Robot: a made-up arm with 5 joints.
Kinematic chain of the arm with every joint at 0, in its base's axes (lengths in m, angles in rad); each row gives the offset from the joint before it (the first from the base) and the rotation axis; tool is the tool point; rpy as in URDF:
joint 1: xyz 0 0 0.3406 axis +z
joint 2: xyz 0 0 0 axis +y
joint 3: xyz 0.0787 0 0.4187 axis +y
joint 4: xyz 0.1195 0 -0.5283 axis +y
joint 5: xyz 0.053 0 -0.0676 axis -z
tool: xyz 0 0 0 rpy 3.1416 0 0
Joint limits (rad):
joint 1: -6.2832..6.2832
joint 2: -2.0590..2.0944
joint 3: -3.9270..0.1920
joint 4: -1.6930..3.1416
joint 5: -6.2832..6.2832
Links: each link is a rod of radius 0.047 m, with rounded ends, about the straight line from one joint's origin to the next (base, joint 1, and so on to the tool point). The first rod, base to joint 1, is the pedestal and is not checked.
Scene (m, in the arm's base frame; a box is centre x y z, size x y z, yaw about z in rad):
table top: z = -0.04
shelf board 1: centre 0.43 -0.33 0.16 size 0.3 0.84 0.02 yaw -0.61
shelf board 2: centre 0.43 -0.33 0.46 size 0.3 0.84 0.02 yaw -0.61
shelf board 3: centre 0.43 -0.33 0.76 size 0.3 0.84 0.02 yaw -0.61
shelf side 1: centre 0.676 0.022 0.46 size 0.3 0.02 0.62 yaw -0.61
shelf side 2: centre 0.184 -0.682 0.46 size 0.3 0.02 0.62 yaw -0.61
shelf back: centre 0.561 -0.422 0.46 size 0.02 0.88 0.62 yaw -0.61
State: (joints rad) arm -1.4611 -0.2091 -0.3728 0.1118 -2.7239
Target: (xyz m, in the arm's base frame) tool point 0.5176 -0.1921 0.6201
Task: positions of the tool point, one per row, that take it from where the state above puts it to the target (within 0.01 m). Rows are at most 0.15 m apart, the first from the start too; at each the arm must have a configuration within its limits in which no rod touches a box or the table.
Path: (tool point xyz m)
1: 0.1210 -0.3880 0.3427
2: 0.1671 -0.3098 0.3277
3: 0.1879 -0.2290 0.3105
4: 0.1853 -0.1533 0.2916
5: 0.1637 -0.0891 0.2719
6: 0.2162 -0.0965 0.3206
7: 0.2598 -0.0922 0.3840
8: 0.2886 -0.0775 0.4585
9: 0.2980 -0.0554 0.5390
10: 0.2859 -0.0301 0.6201
11: 0.3590 -0.0685 0.6435
12: 0.4390 -0.1224 0.6445
13: 0.5176 -0.1921 0.6201

